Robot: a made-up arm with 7 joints.
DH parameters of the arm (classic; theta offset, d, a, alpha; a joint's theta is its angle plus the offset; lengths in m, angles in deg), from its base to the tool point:
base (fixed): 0 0.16 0.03 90
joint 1: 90 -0.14 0.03 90
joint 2: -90 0.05 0.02 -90
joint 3: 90 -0.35 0.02 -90
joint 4: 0 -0.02 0.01 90
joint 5: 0 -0.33 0.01 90
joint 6: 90 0 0 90
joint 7: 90 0 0.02 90
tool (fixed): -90 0.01 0 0
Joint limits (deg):
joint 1: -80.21..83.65
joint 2: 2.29..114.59
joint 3: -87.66..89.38
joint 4: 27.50..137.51
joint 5: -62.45..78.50
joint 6: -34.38..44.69
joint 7: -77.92..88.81
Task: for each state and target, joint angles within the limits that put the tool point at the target. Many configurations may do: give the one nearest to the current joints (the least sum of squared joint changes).
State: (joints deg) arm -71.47 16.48 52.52 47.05 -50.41 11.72 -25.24
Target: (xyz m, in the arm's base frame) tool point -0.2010 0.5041 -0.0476
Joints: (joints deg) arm -77.51 11.69 63.04 87.25 -52.02 12.26 -25.49
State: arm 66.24 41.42 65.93 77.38 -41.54 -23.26 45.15
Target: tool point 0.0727 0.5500 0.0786
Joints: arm 20.67 23.74 89.38 103.20 -39.50 -22.35 38.68
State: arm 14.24 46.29 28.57 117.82 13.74 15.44 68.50
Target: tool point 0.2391 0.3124 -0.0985
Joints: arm -32.34 17.98 14.34 123.56 14.58 15.96 66.65
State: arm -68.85 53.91 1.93 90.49 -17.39 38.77 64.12
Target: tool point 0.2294 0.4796 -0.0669
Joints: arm -59.19 55.68 29.90 107.73 -19.53 39.47 60.87
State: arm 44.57 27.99 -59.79 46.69 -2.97 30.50 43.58
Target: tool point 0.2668 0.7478 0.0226
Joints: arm 28.60 71.59 -60.09 27.50 0.54 31.01 47.65
